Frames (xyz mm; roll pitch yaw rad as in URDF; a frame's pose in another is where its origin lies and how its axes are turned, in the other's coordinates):
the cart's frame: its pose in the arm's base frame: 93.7 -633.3 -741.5 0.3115 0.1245 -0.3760
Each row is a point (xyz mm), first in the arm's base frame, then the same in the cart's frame.
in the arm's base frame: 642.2 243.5 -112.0
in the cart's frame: 108.6 1166.6 305.1
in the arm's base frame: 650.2 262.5 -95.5
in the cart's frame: 107.0 1191.3 314.5
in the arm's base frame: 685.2 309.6 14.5
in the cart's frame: 108.5 1279.2 402.8
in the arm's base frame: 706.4 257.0 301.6
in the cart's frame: 111.6 1328.9 691.2
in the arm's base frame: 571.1 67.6 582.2
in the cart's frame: 20.9 1197.1 1018.8
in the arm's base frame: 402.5 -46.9 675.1
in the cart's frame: -104.6 1060.7 1144.6
